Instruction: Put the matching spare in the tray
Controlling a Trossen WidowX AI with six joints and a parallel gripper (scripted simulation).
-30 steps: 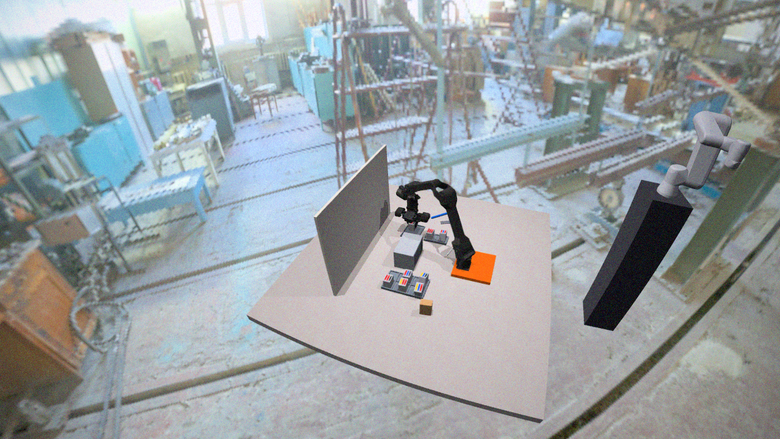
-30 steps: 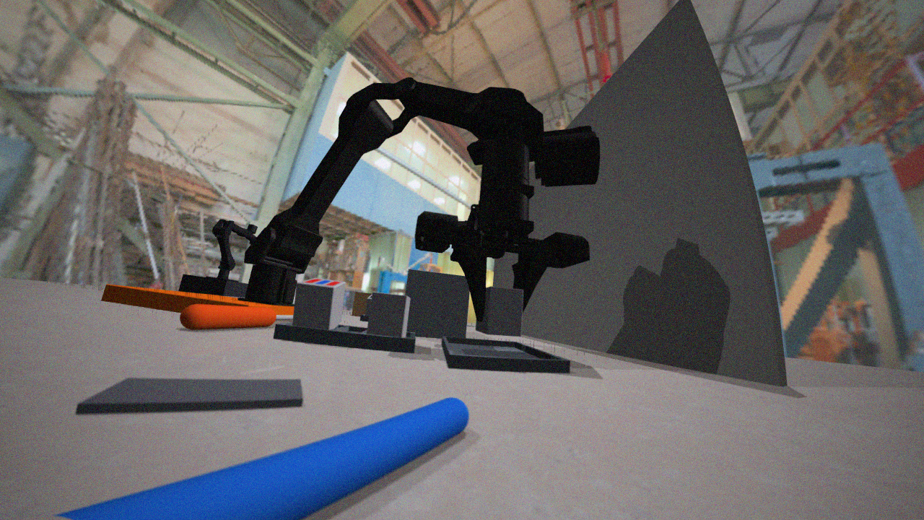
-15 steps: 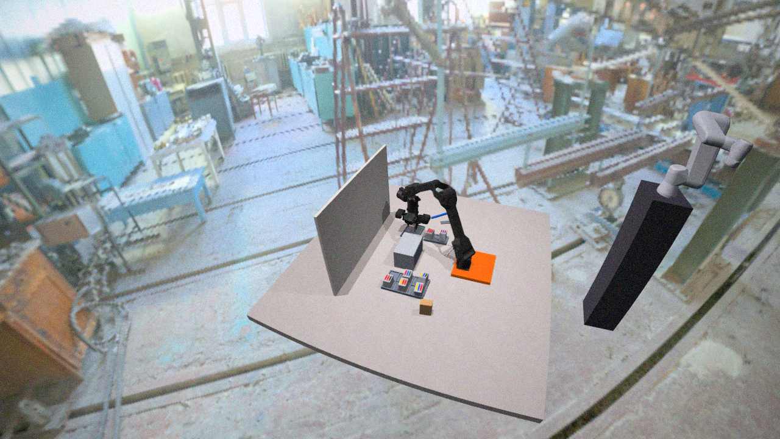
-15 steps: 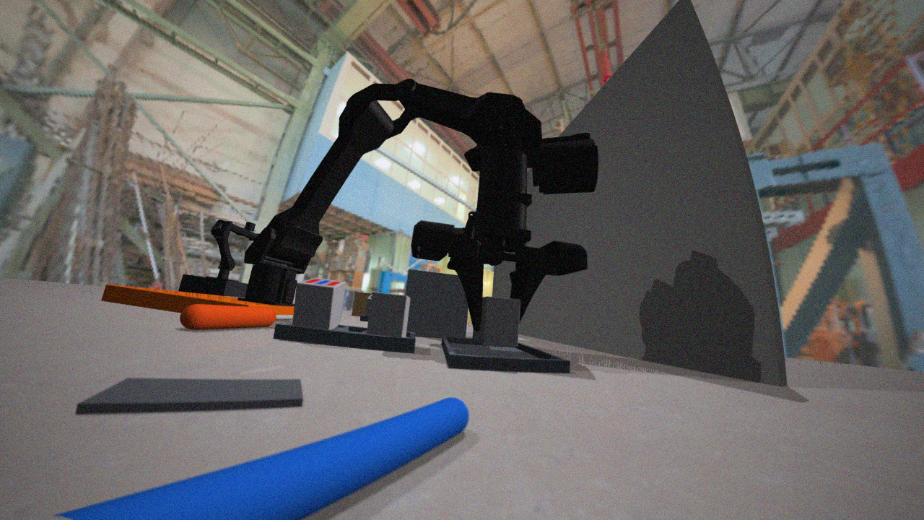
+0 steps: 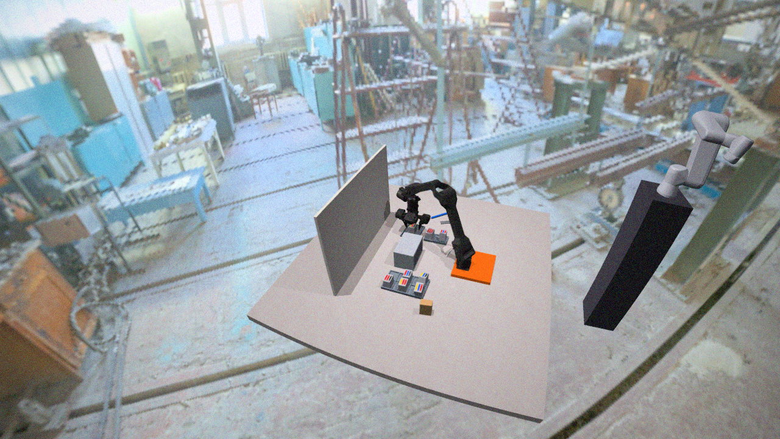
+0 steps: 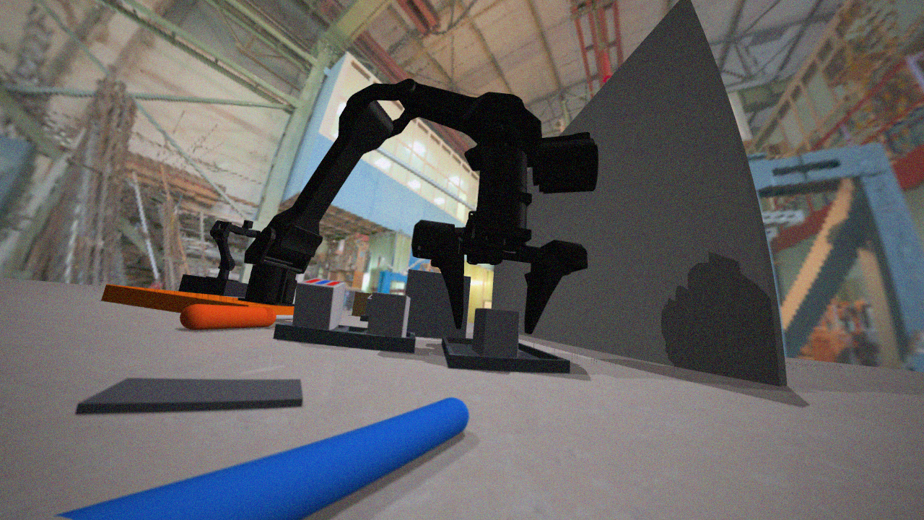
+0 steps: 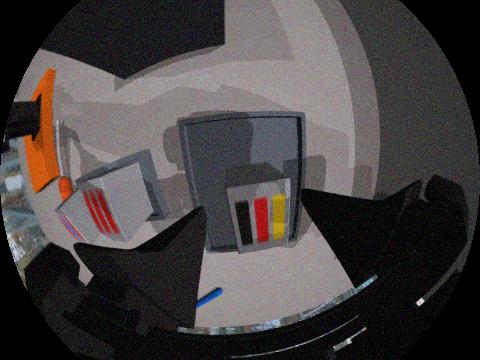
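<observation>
Now: the grey spare block 10 mm above my gripper tip. Round my gripper tip: rack 140 mm behind, 20 mm to the left, 20 mm below; then dark tray 20 mm below; then mounted unit 220 mm to the left, 60 mm behind, 30 mm above.
</observation>
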